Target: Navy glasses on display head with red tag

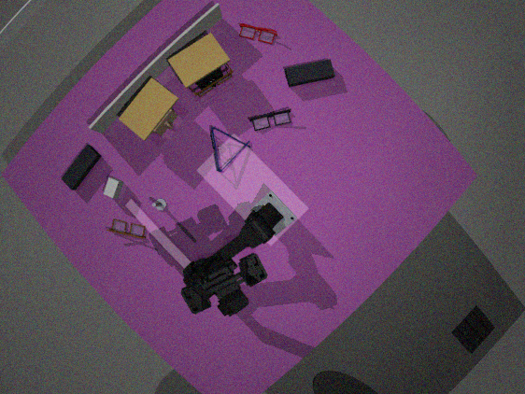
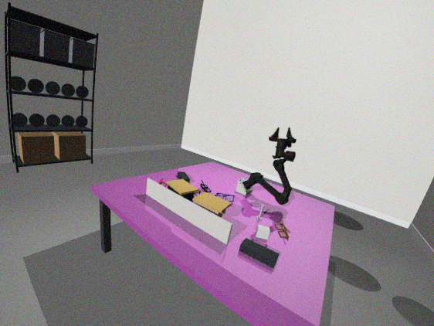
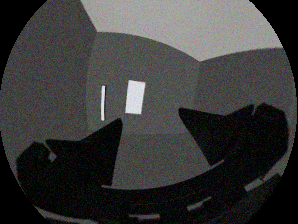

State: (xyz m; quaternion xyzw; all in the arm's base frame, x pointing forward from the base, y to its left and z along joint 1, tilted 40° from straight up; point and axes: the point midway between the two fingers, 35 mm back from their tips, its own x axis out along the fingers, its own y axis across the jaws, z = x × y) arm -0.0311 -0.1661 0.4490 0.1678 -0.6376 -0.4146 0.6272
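Right now my gripper tip is 520 mm above the small grey stand, 310 mm short of it and 80 mm to the right of it. Also, from my gripper tip: tan display head: 520 mm ahead, 490 mm below, 120 mm to the right; white cube: 520 mm below, 470 mm ahead, 160 mm to the left; white board: 650 mm ahead, 490 mm below, 240 mm to the right.
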